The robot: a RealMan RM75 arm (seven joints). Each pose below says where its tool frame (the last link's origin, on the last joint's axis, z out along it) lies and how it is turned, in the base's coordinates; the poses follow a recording.
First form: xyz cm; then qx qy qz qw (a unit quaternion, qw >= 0).
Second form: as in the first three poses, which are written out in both.
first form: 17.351, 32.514, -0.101, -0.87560, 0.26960, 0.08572, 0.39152
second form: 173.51, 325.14, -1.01, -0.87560, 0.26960, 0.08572, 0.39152
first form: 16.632, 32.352, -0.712, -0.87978, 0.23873, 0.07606, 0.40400
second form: 166.32, 323.52, -7.12, -0.87978, 0.23873, 0.07606, 0.40400
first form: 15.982, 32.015, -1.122, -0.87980, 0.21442, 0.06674, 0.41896
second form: 159.82, 320.15, -11.22, -0.87980, 0.21442, 0.06674, 0.41896
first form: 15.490, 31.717, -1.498, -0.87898, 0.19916, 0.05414, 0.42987
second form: 154.90, 317.17, -14.98, -0.87898, 0.19916, 0.05414, 0.42987
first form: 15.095, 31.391, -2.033, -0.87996, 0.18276, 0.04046, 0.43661
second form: 150.95, 313.91, -20.33, -0.87996, 0.18276, 0.04046, 0.43661
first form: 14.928, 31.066, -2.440, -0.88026, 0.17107, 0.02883, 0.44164
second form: 149.28, 310.66, -24.40, -0.88026, 0.17107, 0.02883, 0.44164
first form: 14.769, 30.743, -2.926, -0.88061, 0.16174, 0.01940, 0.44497
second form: 147.69, 307.43, -29.26, -0.88061, 0.16174, 0.01940, 0.44497
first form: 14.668, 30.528, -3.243, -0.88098, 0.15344, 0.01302, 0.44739
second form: 146.68, 305.28, -32.43, -0.88098, 0.15344, 0.01302, 0.44739
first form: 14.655, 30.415, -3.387, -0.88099, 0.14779, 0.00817, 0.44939
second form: 146.55, 304.15, -33.87, -0.88099, 0.14779, 0.00817, 0.44939
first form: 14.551, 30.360, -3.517, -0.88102, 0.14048, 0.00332, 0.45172
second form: 145.51, 303.60, -35.17, -0.88102, 0.14048, 0.00332, 0.45172
